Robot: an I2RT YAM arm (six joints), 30 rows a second.
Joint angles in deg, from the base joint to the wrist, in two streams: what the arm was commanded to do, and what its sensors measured. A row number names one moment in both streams.
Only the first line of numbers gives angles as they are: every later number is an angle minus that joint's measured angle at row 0.
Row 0, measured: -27.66 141.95 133.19 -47.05 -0.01 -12.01
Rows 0 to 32, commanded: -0.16 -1.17 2.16 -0.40 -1.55 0.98; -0.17 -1.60 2.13 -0.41 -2.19 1.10; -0.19 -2.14 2.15 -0.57 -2.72 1.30; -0.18 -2.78 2.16 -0.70 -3.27 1.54; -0.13 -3.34 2.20 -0.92 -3.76 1.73; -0.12 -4.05 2.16 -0.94 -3.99 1.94; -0.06 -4.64 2.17 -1.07 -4.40 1.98; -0.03 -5.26 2.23 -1.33 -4.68 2.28; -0.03 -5.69 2.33 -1.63 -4.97 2.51; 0.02 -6.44 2.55 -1.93 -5.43 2.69; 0.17 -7.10 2.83 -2.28 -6.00 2.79; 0.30 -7.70 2.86 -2.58 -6.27 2.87; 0.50 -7.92 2.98 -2.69 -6.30 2.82; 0.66 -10.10 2.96 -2.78 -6.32 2.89; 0.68 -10.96 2.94 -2.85 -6.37 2.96; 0.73 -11.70 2.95 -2.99 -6.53 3.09; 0.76 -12.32 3.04 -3.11 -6.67 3.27; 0.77 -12.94 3.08 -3.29 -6.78 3.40; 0.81 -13.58 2.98 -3.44 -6.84 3.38; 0.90 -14.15 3.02 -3.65 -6.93 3.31; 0.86 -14.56 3.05 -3.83 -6.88 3.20; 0.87 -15.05 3.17 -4.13 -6.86 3.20; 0.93 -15.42 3.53 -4.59 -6.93 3.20; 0.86 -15.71 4.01 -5.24 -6.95 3.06; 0.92 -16.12 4.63 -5.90 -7.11 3.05; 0.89 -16.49 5.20 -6.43 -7.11 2.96; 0.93 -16.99 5.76 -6.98 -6.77 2.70; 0.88 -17.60 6.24 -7.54 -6.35 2.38; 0.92 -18.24 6.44 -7.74 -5.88 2.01; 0.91 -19.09 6.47 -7.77 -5.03 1.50; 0.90 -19.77 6.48 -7.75 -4.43 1.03; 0.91 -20.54 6.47 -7.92 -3.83 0.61; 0.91 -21.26 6.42 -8.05 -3.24 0.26
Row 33, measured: 0.70 -15.82 4.28 -7.06 -5.33 1.49
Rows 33 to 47, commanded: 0.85 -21.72 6.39 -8.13 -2.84 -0.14; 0.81 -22.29 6.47 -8.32 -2.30 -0.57; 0.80 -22.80 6.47 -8.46 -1.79 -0.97; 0.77 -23.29 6.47 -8.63 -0.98 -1.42; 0.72 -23.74 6.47 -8.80 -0.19 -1.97; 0.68 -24.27 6.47 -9.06 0.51 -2.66; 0.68 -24.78 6.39 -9.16 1.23 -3.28; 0.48 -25.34 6.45 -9.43 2.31 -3.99; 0.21 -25.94 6.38 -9.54 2.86 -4.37; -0.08 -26.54 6.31 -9.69 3.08 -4.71; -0.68 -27.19 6.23 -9.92 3.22 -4.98; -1.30 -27.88 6.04 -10.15 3.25 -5.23; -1.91 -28.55 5.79 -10.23 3.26 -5.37; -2.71 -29.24 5.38 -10.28 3.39 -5.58; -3.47 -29.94 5.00 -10.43 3.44 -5.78
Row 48, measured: -1.09 -24.98 4.26 -10.25 1.24 -4.07
